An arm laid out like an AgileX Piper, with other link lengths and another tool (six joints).
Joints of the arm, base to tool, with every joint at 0 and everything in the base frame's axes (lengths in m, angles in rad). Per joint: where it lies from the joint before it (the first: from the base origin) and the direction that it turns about. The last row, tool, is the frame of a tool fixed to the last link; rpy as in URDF.
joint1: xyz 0 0 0.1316 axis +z
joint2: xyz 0 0 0 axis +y
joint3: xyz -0.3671 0 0.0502 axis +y
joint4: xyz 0.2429 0 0.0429 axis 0.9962 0 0.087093
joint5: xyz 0 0 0 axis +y
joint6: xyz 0.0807 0 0.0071 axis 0.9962 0 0.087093
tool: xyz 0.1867 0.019 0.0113 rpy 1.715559 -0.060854 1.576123
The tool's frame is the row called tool.
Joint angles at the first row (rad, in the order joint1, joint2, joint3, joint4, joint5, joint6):
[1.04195, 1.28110, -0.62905, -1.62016, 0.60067, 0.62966]
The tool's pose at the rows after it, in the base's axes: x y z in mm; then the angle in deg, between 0 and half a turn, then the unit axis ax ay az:
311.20 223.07 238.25 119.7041 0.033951 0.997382 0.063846
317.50 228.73 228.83 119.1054 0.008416 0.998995 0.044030
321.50 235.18 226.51 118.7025 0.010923 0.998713 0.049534
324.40 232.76 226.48 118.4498 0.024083 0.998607 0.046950
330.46 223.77 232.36 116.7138 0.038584 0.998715 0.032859
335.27 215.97 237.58 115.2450 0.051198 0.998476 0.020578
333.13 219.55 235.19 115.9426 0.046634 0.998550 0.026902
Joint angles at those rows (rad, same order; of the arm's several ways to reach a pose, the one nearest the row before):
[1.01306, 1.33255, -0.62905, -1.63580, 0.59871, 0.62966]
[1.00819, 1.37633, -0.62906, -1.68742, 0.60078, 0.63854]
[1.00819, 1.40090, -0.62905, -1.74175, 0.60586, 0.70338]
[1.00819, 1.40790, -0.62904, -1.74443, 0.62446, 0.72478]
[1.00820, 1.40786, -0.62904, -1.74437, 0.67045, 0.72472]
[1.00821, 1.40789, -0.62907, -1.74438, 0.70980, 0.72473]
[1.00817, 1.40788, -0.62904, -1.74441, 0.69199, 0.72717]

